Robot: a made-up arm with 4 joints. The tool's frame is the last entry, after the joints.
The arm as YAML. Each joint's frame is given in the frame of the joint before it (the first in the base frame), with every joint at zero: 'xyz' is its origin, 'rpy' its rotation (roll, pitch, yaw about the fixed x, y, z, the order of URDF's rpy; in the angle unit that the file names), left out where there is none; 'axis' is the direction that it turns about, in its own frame. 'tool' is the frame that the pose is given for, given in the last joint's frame.
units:
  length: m
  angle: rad
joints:
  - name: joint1
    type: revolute
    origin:
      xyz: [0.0, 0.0, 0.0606]
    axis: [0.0, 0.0, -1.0]
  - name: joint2
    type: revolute
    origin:
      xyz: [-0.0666, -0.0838, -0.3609]
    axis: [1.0, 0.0, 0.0]
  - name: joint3
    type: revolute
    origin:
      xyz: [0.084, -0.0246, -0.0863]
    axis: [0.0, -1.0, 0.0]
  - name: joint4
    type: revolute
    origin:
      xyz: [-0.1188, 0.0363, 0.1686]
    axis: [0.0, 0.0, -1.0]
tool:
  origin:
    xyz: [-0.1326, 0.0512, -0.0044]
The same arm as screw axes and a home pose.
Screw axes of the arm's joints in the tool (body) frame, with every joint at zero. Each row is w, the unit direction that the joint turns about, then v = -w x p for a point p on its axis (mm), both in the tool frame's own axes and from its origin. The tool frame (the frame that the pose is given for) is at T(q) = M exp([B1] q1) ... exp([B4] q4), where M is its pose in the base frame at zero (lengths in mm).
B1: w 0 0 -1 v -20.9 234.0 0.0
B2: w 1 0 0 v 0.0 -77.9 62.9
B3: w 0 -1 0 v -164.2 0.0 -251.4
B4: w 0 0 -1 v 51.2 132.6 0.0
M: xyz -234.0 -20.9 -222.4 (mm) rpy 0.00 0.00 0.00 (deg, as in URDF)

